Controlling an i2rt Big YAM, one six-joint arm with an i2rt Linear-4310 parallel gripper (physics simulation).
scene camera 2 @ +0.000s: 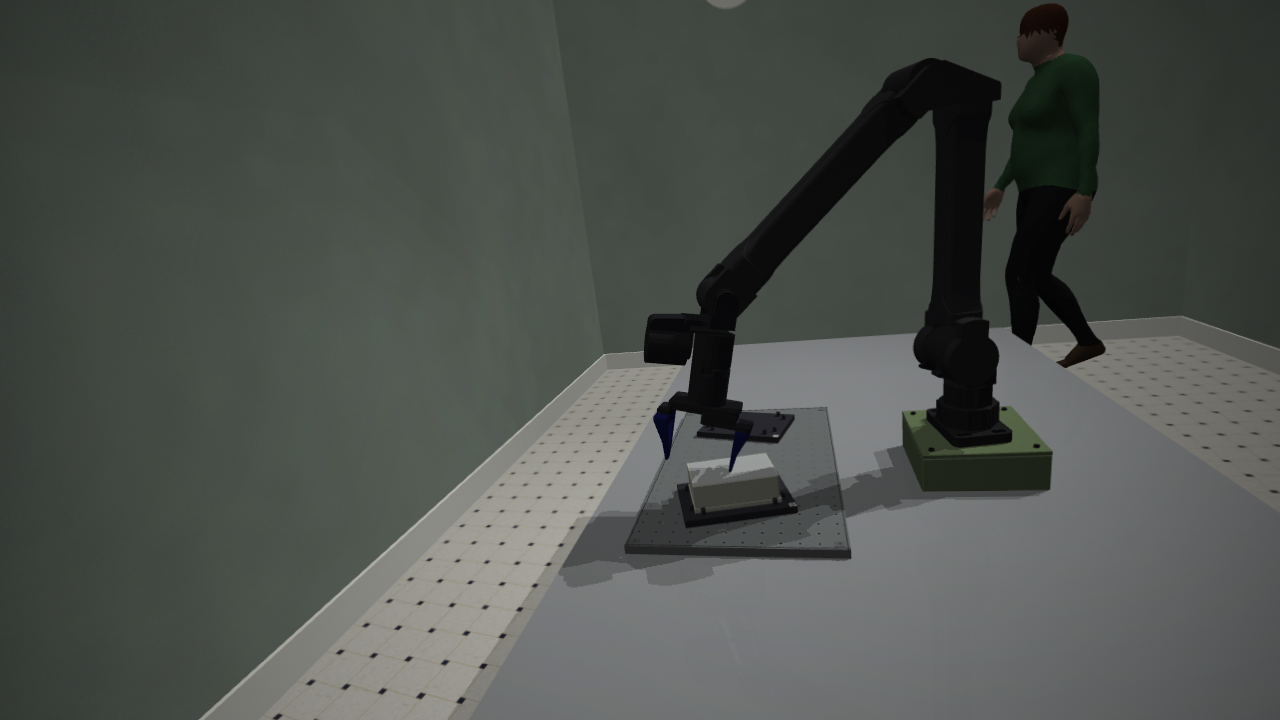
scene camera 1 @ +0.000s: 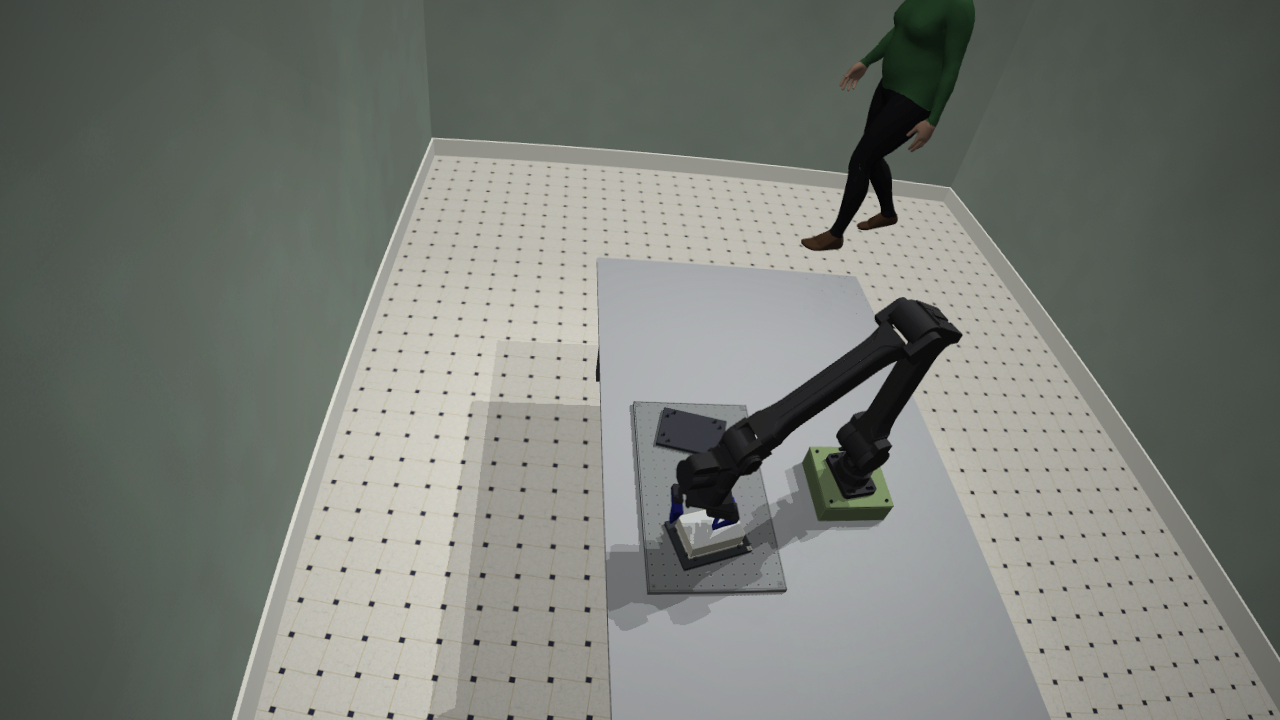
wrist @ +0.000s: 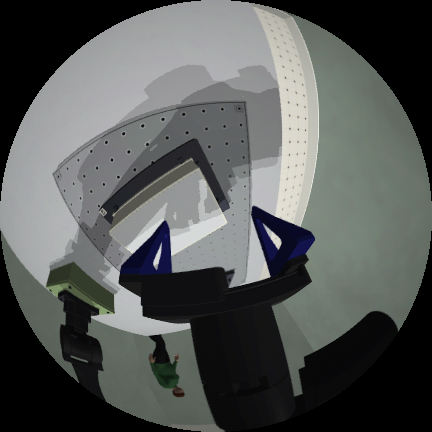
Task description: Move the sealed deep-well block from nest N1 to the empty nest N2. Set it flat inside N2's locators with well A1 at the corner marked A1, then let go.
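Places are measured from the arm's base along level axes (x left, y back, z up), in millimetres.
Pixels of known places: gripper, fingertip midpoint: (scene camera 2: pixel 698 464) (scene camera 1: pixel 691 524) (wrist: pixel 209 216); arm's base, origin of the base link: (scene camera 2: pixel 966 429) (scene camera 1: pixel 849 475) (wrist: pixel 77 302).
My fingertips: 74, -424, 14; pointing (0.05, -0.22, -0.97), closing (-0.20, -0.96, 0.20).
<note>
For each thing: its middle in the pictures, then the offset to it from my fingertips, as dx, dy, dz. "spot": a spot on its surface instead. Level surfaces: height alone.
- cream deep-well block, body centre: (wrist: pixel 166 217) (scene camera 2: pixel 732 481) (scene camera 1: pixel 710 530) +4, +48, -31
- dark nest N1, body centre: (wrist: pixel 164 208) (scene camera 2: pixel 733 494) (scene camera 1: pixel 708 535) +4, +48, -53
- small white tag, surface spot: (wrist: pixel 103 212) spot: +47, +129, -52
- dark nest N2, body centre: (scene camera 2: pixel 746 423) (scene camera 1: pixel 692 431) -287, +93, -53
- table, its level: dz -76
The cream deep-well block (scene camera 1: pixel 713 539) (scene camera 2: pixel 733 488) (wrist: pixel 175 215) with a pale, shiny top sits in the dark nest N1 (scene camera 1: pixel 716 561) (scene camera 2: pixel 741 516) (wrist: pixel 150 175). A small white tag (wrist: pixel 103 212) marks one corner of that nest. The dark nest N2 (scene camera 1: pixel 689 430) (scene camera 2: pixel 751 430) lies empty farther back on the plate; part of it is hidden behind the arm. My gripper (scene camera 1: pixel 696 522) (scene camera 2: pixel 699 463) (wrist: pixel 209 216) is open and empty, pointing down above the block. In the wrist view one blue finger overlaps the block's top, and the other stands out past its side.
Both nests lie on a grey perforated plate (scene camera 1: pixel 662 577) (scene camera 2: pixel 823 537) (wrist: pixel 232 117) on the table (scene camera 1: pixel 850 626) (scene camera 2: pixel 895 626) (wrist: pixel 65 90). The arm's green base block (scene camera 1: pixel 850 510) (scene camera 2: pixel 984 472) (wrist: pixel 82 285) stands to the plate's right. A person (scene camera 1: pixel 921 53) (scene camera 2: pixel 1060 125) (wrist: pixel 165 375) is beyond the table.
</note>
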